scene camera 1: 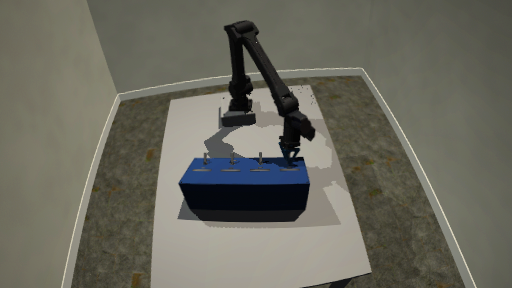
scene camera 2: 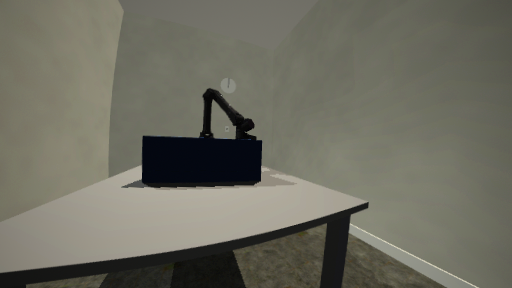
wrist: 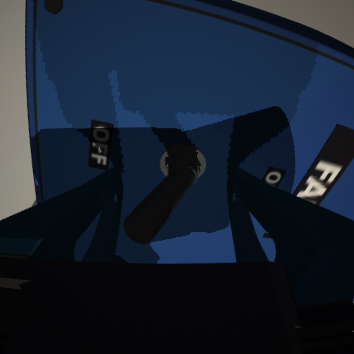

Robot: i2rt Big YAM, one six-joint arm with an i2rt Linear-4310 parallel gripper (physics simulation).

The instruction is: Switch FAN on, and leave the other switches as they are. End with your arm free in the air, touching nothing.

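Frame: origin at the arm's base, x down, y left, z ahead, level; metres.
Seen in the pictures: gripper, between the fingertips: (scene camera 1: 287, 161) (wrist: 174, 176); arm's base, origin of its link: (scene camera 1: 240, 106).
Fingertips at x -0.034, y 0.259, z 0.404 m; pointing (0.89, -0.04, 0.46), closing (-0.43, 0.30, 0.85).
Pixels of each thing's top centre, then the offset from my fingertips to it. "pt": a spot on its surface instead. Level surfaces: height alone.
- FAN switch's dark lever, centre of its top: (wrist: 184, 230) dx -0.033, dy +0.003, dz -0.014 m
- OFF label, a spot on its surface: (wrist: 100, 144) pt dx +0.022, dy +0.003, dz -0.030 m
- FAN label, centre of its top: (wrist: 316, 198) dx -0.035, dy +0.009, dz +0.068 m
- white table, height of its surface: dx +0.099 m
A blue switch box (scene camera 1: 245, 196) (scene camera 2: 200, 161) stands on the table. In the wrist view, the FAN switch's dark lever (wrist: 162, 200) rises from a round collar and leans to the lower left, towards the side of the OFF label (wrist: 100, 144). The ON label (wrist: 273, 177) and the FAN label (wrist: 325, 172) are at the right, partly cut off. My gripper (scene camera 1: 290, 162) (wrist: 174, 176) is partly open over the box's right end. Its fingers are on either side of the lever and do not grip it. The lever's end is close to the left finger; I cannot tell whether they touch.
Three other levers (scene camera 1: 205, 158) (scene camera 1: 232, 159) (scene camera 1: 260, 159) stand in a row to the left of my gripper in scene camera 1. The arm's base (scene camera 1: 239, 118) is behind the box on the white table (scene camera 1: 250, 257) (scene camera 2: 210, 215). In scene camera 2 the box hides my fingers.
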